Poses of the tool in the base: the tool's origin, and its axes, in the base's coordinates. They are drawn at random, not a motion.
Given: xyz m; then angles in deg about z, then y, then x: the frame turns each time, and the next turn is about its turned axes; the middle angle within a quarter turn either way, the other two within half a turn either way.
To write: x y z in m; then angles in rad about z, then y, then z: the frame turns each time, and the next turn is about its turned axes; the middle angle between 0 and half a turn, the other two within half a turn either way. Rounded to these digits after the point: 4 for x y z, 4 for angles.
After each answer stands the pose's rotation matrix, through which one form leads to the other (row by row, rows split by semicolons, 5 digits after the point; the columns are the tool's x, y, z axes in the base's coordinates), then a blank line. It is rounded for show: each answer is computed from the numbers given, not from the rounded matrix.
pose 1, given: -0.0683, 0.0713, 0.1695, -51.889, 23.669, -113.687
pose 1, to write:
-0.0683, 0.0713, 0.1695, 0.8395, 1.9476, -1.1244
0.56527 -0.54299 0.62099; -0.72063 0.04131 0.69209; -0.40145 -0.83872 -0.36795

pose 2, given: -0.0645, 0.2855, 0.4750, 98.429, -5.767, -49.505
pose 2, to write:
-0.0645, 0.2855, 0.4750, -2.9089, 0.8683, -1.7028
-0.14584 -0.65357 -0.74268; 0.98419 -0.01960 -0.17602; 0.10048 -0.75661 0.64610

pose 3, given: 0.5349, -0.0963, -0.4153, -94.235, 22.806, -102.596
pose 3, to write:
0.5349, -0.0963, -0.4153, 0.0125, 1.7732, -1.1640
-0.06807 -0.18954 0.97951; -0.91931 0.39335 0.01223; -0.38761 -0.89964 -0.20103

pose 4, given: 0.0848, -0.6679, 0.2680, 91.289, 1.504, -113.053
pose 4, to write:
0.0848, -0.6679, 0.2680, -3.1079, 1.9730, -1.5423
-0.02249 0.39203 -0.91968; 0.99940 -0.01534 -0.03097; -0.02625 -0.91983 -0.39145

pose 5, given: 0.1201, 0.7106, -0.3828, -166.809, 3.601, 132.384
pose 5, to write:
0.1201, 0.7106, -0.3828, 1.7438, 2.3087, 1.4858
-0.97169 -0.19900 -0.12734; -0.22775 0.64572 0.72882; -0.06281 0.73719 -0.67277

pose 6, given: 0.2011, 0.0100, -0.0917, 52.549, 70.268, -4.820
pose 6, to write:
0.2011, 0.0100, -0.0917, 1.0065, 1.2277, -0.0301
0.20530 -0.83916 0.50365; 0.26803 0.54314 0.79571; -0.94128 -0.02837 0.33643

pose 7, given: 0.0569, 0.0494, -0.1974, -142.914, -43.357, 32.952
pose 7, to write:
0.0569, 0.0494, -0.1974, 1.4040, 0.9146, 2.6190
-0.58002 0.80391 0.13157; -0.43844 -0.44421 0.78131; 0.68654 0.39549 0.61012

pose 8, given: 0.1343, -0.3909, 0.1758, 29.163, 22.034, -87.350
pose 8, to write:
0.1343, -0.3909, 0.1758, 2.0624, 1.5279, -1.1859
0.80946 -0.34978 -0.47163; 0.45170 -0.14224 0.88076; -0.37516 -0.92597 0.04286

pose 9, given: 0.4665, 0.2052, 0.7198, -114.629, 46.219, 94.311
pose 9, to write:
0.4665, 0.2052, 0.7198, 2.6574, 1.6228, 0.7627
-0.28834 -0.36836 -0.88384; -0.62896 -0.62312 0.46490; -0.72199 0.68995 -0.05201

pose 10, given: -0.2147, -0.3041, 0.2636, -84.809, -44.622, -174.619
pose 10, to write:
-0.2147, -0.3041, 0.2636, -1.3469, 2.3583, -3.0469
0.06440 -0.98555 0.15667; -0.70884 -0.15568 -0.68798; 0.70243 -0.06675 -0.70862

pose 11, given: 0.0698, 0.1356, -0.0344, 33.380, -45.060, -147.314
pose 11, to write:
0.0698, 0.1356, -0.0344, 1.3190, 2.2074, -2.6473
0.58984 0.78227 0.20036; 0.38863 -0.49249 0.77873; 0.70785 -0.38146 -0.59451

